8 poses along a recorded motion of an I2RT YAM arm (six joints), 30 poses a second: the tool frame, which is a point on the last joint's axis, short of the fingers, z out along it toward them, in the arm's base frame.
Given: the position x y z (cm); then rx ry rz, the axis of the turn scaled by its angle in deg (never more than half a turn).
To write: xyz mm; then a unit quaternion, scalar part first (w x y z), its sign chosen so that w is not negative. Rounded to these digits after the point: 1 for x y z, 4 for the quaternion.
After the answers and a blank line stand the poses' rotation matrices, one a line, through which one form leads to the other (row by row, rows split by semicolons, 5 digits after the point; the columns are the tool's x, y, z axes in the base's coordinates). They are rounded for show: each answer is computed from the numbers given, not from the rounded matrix.
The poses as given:
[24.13, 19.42, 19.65, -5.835, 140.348, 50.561]
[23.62, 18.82, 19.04, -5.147, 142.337, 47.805]
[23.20, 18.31, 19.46, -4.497, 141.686, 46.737]
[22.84, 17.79, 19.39, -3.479, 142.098, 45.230]
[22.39, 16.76, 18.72, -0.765, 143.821, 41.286]
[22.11, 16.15, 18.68, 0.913, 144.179, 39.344]
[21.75, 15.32, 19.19, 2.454, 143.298, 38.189]
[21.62, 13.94, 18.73, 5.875, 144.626, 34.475]
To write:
[241.3, 194.2, 196.5, 0.2648, -0.0377, 0.9065, 0.3266]
[236.2, 188.2, 190.4, 0.2568, -0.0331, 0.9156, 0.3075]
[232.0, 183.1, 194.6, 0.2650, -0.0291, 0.9153, 0.3019]
[228.4, 177.9, 193.9, 0.2659, -0.0225, 0.9183, 0.2923]
[223.9, 167.6, 187.2, 0.2619, -0.0049, 0.9276, 0.2663]
[221.1, 161.5, 186.8, 0.2634, 0.0059, 0.9306, 0.2540]
[217.5, 153.2, 191.9, 0.2730, 0.0159, 0.9295, 0.2477]
[216.2, 139.4, 187.3, 0.2690, 0.0380, 0.9362, 0.2232]

-0.85694 -0.24128 0.45546; 0.10461 0.78384 0.61208; -0.50469 0.57216 -0.64646
-0.86591 -0.21858 0.44992; 0.09732 0.80867 0.58016; -0.49065 0.54615 -0.67896
-0.85784 -0.21321 0.46761; 0.10685 0.81600 0.56809; -0.50269 0.53730 -0.67721
-0.85762 -0.19673 0.47517; 0.11413 0.82810 0.54884; -0.50146 0.52493 -0.68774
-0.86274 -0.14865 0.48330; 0.13034 0.85814 0.49660; -0.48855 0.49143 -0.72098
-0.86115 -0.12283 0.49329; 0.14476 0.87094 0.46957; -0.48731 0.47578 -0.73223
-0.85049 -0.10563 0.51528; 0.16481 0.87678 0.45176; -0.49951 0.46914 -0.72828
-0.85242 -0.04884 0.52057; 0.19125 0.89751 0.39737; -0.48663 0.43828 -0.75571

